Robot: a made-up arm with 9 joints. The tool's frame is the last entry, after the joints.
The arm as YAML. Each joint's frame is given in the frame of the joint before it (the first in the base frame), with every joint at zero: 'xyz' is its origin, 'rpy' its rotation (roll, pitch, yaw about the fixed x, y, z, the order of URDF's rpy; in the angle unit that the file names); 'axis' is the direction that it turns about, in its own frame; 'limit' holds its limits. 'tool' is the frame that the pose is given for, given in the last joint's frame.
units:
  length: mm
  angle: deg
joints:
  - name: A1
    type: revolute
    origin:
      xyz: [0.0, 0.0, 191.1]
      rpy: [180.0, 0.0, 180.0]
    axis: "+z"
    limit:
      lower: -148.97
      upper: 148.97
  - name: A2
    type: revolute
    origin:
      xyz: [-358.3, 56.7, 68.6]
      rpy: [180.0, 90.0, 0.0]
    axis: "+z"
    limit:
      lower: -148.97
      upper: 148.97
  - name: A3
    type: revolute
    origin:
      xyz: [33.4, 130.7, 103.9]
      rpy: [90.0, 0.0, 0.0]
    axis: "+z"
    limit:
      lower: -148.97
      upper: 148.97
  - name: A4
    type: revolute
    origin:
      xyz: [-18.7, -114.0, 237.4]
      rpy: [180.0, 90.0, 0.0]
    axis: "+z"
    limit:
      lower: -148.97
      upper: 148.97
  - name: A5
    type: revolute
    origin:
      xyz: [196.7, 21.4, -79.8]
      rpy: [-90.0, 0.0, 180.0]
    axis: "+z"
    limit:
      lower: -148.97
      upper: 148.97
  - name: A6
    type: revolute
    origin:
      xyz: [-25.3, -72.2, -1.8]
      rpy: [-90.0, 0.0, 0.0]
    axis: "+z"
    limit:
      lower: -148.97
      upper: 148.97
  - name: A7
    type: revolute
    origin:
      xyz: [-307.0, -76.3, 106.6]
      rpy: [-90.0, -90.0, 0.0]
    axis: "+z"
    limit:
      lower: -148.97
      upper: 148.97
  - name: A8
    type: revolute
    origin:
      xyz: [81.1, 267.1, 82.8]
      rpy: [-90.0, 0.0, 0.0]
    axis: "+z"
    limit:
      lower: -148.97
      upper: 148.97
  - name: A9
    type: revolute
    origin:
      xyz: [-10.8, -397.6, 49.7]
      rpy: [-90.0, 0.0, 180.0]
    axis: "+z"
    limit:
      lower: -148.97
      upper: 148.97
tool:
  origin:
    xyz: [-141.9, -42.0, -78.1]
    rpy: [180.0, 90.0, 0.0]
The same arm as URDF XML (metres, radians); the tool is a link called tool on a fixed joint. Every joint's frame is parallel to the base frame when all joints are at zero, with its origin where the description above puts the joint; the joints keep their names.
<robot name="arm">
<joint name="A1" type="revolute"><parent link="base"/><child link="link1"/><origin xyz="0 0 0.1911"/><axis xyz="0 0 -1"/><limit lower="-2.6" upper="2.6"/></joint>
<joint name="A2" type="revolute"><parent link="link1"/><child link="link2"/><origin xyz="0.3583 0.0567 -0.0686"/><axis xyz="1 0 0"/><limit lower="-2.6" upper="2.6"/></joint>
<joint name="A3" type="revolute"><parent link="link2"/><child link="link3"/><origin xyz="0.1039 -0.1307 0.0334"/><axis xyz="0 1 0"/><limit lower="-2.6" upper="2.6"/></joint>
<joint name="A4" type="revolute"><parent link="link3"/><child link="link4"/><origin xyz="-0.114 0.2374 -0.0187"/><axis xyz="0 0 -1"/><limit lower="-2.6" upper="2.6"/></joint>
<joint name="A5" type="revolute"><parent link="link4"/><child link="link5"/><origin xyz="-0.0214 -0.1967 0.0798"/><axis xyz="1 0 0"/><limit lower="-2.6" upper="2.6"/></joint>
<joint name="A6" type="revolute"><parent link="link5"/><child link="link6"/><origin xyz="-0.0018 -0.0253 -0.0722"/><axis xyz="0 0 1"/><limit lower="-2.6" upper="2.6"/></joint>
<joint name="A7" type="revolute"><parent link="link6"/><child link="link7"/><origin xyz="0.0763 -0.307 0.1066"/><axis xyz="-1 0 0"/><limit lower="-2.6" upper="2.6"/></joint>
<joint name="A8" type="revolute"><parent link="link7"/><child link="link8"/><origin xyz="-0.0828 0.2671 0.0811"/><axis xyz="0 1 0"/><limit lower="-2.6" upper="2.6"/></joint>
<joint name="A9" type="revolute"><parent link="link8"/><child link="link9"/><origin xyz="-0.3976 0.0497 -0.0108"/><axis xyz="-1 0 0"/><limit lower="-2.6" upper="2.6"/></joint>
<joint name="tool_fixed" type="fixed"><parent link="link9"/><child link="tool"/><origin xyz="0.0781 0.042 0.1419"/></joint>
<link name="base"/>
<link name="link1"/>
<link name="link2"/>
<link name="link3"/>
<link name="link4"/>
<link name="link5"/>
<link name="link6"/>
<link name="link7"/>
<link name="link8"/>
<link name="link9"/>
<link name="tool"/>
</robot>

